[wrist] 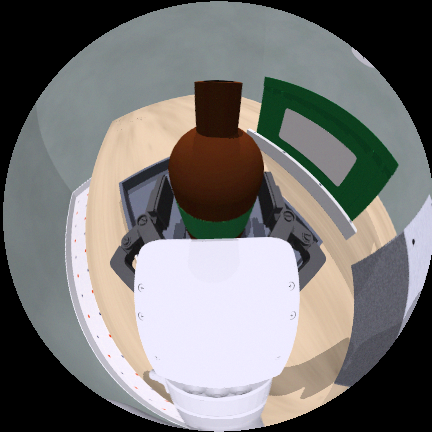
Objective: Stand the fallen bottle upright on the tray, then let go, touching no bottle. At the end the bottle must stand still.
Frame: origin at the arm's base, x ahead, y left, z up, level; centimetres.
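Seen in the pictures: gripper, between the fingertips: (pixel 214 181).
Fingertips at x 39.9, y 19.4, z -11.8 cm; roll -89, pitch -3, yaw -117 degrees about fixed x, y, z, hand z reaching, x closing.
Pixels of each thing's top centre, then the offset from my fingertips to it. "spot": a spot on its surface instead. Level surfaces: height alone.
- brown bottle, centre of its top: (pixel 218 80) dy +0.2, dx -0.6, dz +9.1 cm
- grey-blue tray, a spot on its surface: (pixel 142 194) spot: dy +8.2, dx +8.8, dz -6.4 cm
- green panel, a spot on its surface: (pixel 272 106) spot: dy -18.1, dx +11.6, dz +3.9 cm
- grey-white strip, a spot on its surface: (pixel 320 196) spot: dy -18.0, dx -5.1, dz -5.4 cm
- wooden table, height of its surface: dz -6.9 cm
A brown bottle (pixel 216 170) with a green band stands upright, as far as this view shows, in the middle of the wrist view, its neck towards the top. Its lower part is hidden behind the white gripper body. The grey-blue tray (pixel 142 194) shows on both sides of the bottle, beyond the fingers. My gripper (pixel 214 181) is open, with one dark finger on each side of the bottle. The left finger shows a narrow space to the bottle; whether the right finger touches it is hard to tell.
A green panel (pixel 272 106) with a grey window stands at the upper right, behind a grey-white strip (pixel 320 196). A dark grey mat (pixel 378 295) lies at the right. A white dotted board (pixel 80 250) runs along the left edge of the wooden table (pixel 111 150).
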